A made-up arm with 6 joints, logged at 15 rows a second.
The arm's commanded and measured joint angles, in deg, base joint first. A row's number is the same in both.
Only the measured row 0 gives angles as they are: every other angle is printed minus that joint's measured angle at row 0.
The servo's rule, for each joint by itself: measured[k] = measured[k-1] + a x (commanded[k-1-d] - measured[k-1]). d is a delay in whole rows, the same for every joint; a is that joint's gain. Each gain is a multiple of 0.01, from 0.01 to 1. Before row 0 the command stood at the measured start. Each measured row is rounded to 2 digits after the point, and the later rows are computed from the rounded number. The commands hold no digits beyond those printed.
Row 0, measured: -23.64 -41.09 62.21 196.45 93.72 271.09
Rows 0 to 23, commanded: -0.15 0.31 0.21 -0.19 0.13 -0.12; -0.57 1.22 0.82 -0.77 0.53 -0.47; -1.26 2.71 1.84 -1.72 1.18 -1.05; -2.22 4.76 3.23 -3.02 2.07 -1.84; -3.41 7.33 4.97 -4.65 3.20 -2.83; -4.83 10.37 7.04 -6.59 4.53 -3.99; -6.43 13.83 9.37 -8.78 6.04 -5.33; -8.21 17.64 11.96 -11.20 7.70 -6.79; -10.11 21.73 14.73 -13.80 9.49 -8.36; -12.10 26.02 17.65 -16.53 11.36 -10.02; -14.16 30.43 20.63 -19.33 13.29 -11.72; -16.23 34.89 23.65 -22.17 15.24 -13.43; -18.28 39.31 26.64 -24.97 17.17 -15.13; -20.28 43.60 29.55 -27.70 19.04 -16.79; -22.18 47.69 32.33 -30.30 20.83 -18.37; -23.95 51.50 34.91 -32.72 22.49 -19.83; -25.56 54.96 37.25 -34.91 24.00 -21.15; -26.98 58.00 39.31 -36.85 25.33 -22.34; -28.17 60.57 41.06 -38.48 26.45 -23.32; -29.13 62.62 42.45 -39.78 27.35 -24.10; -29.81 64.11 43.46 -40.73 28.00 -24.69; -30.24 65.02 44.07 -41.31 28.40 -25.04; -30.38 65.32 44.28 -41.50 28.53 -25.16; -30.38 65.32 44.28 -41.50 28.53 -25.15
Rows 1 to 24, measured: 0.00 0.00 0.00 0.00 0.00 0.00; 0.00 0.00 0.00 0.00 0.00 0.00; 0.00 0.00 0.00 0.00 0.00 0.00; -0.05 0.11 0.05 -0.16 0.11 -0.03; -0.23 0.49 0.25 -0.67 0.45 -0.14; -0.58 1.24 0.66 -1.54 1.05 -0.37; -1.14 2.44 1.33 -2.77 1.89 -0.74; -1.91 4.10 2.28 -4.33 2.96 -1.26; -2.90 6.23 3.52 -6.21 4.25 -1.94; -4.10 8.81 5.04 -8.34 5.72 -2.79; -5.50 11.81 6.84 -10.71 7.34 -3.79; -7.07 15.18 8.89 -13.27 9.10 -4.93; -8.78 18.87 11.17 -15.98 10.95 -6.20; -10.61 22.80 13.63 -18.76 12.87 -7.58; -12.52 26.91 16.24 -21.59 14.81 -9.04; -14.48 31.13 18.94 -24.40 16.75 -10.56; -16.45 35.37 21.70 -27.14 18.63 -12.12; -18.40 39.56 24.46 -29.76 20.43 -13.68; -20.29 43.62 27.18 -32.22 22.12 -15.22; -22.08 47.48 29.80 -34.45 23.66 -16.70; -23.75 51.06 32.27 -36.44 25.03 -18.11; -25.25 54.29 34.56 -38.13 26.19 -19.41; -26.57 57.12 36.61 -39.50 27.14 -20.58; -27.67 59.50 38.39 -40.52 27.85 -21.61
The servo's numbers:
d 3
a 0.34 0.34 0.26 0.83 0.82 0.25

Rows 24 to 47, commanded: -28.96 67.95 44.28 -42.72 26.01 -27.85; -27.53 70.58 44.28 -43.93 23.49 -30.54; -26.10 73.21 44.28 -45.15 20.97 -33.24; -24.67 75.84 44.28 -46.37 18.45 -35.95; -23.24 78.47 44.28 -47.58 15.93 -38.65; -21.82 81.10 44.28 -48.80 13.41 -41.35; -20.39 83.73 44.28 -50.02 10.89 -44.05; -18.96 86.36 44.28 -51.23 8.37 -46.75; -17.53 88.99 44.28 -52.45 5.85 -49.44; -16.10 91.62 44.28 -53.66 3.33 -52.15; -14.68 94.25 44.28 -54.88 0.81 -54.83; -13.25 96.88 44.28 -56.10 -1.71 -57.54; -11.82 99.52 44.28 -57.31 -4.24 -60.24; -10.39 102.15 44.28 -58.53 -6.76 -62.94; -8.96 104.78 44.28 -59.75 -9.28 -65.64; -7.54 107.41 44.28 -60.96 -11.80 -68.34; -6.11 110.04 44.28 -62.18 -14.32 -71.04; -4.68 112.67 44.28 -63.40 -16.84 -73.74; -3.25 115.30 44.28 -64.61 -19.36 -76.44; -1.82 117.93 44.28 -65.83 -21.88 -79.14; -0.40 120.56 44.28 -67.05 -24.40 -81.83; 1.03 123.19 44.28 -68.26 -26.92 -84.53; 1.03 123.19 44.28 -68.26 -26.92 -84.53; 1.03 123.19 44.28 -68.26 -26.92 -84.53
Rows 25 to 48, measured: -28.54 61.38 39.87 -41.18 28.30 -22.47; -29.17 62.72 41.02 -41.45 28.49 -23.14; -29.58 63.60 41.87 -41.49 28.52 -23.64; -29.37 65.08 42.50 -42.51 26.46 -24.69; -28.74 66.95 42.96 -43.69 24.02 -26.15; -27.84 69.08 43.30 -44.90 21.52 -27.92; -26.76 71.38 43.55 -46.12 19.00 -29.93; -25.56 73.79 43.74 -47.33 16.48 -32.11; -24.29 76.28 43.88 -48.55 13.96 -34.42; -22.96 78.81 43.98 -49.77 11.44 -36.83; -21.60 81.38 44.06 -50.98 8.92 -39.31; -20.22 83.97 44.12 -52.20 6.40 -41.84; -18.82 86.57 44.16 -53.41 3.88 -44.42; -17.41 89.18 44.19 -54.63 1.36 -47.02; -16.00 91.80 44.21 -55.85 -1.16 -49.65; -14.58 94.42 44.23 -57.06 -3.69 -52.30; -13.16 97.05 44.24 -58.28 -6.21 -54.96; -11.73 99.68 44.25 -59.50 -8.73 -57.63; -10.31 102.31 44.26 -60.71 -11.25 -60.31; -8.88 104.94 44.27 -61.93 -13.77 -62.99; -7.45 107.57 44.27 -63.15 -16.29 -65.68; -6.02 110.20 44.27 -64.36 -18.81 -68.37; -4.59 112.83 44.27 -65.58 -21.33 -71.06; -3.17 115.46 44.27 -66.80 -23.85 -73.75
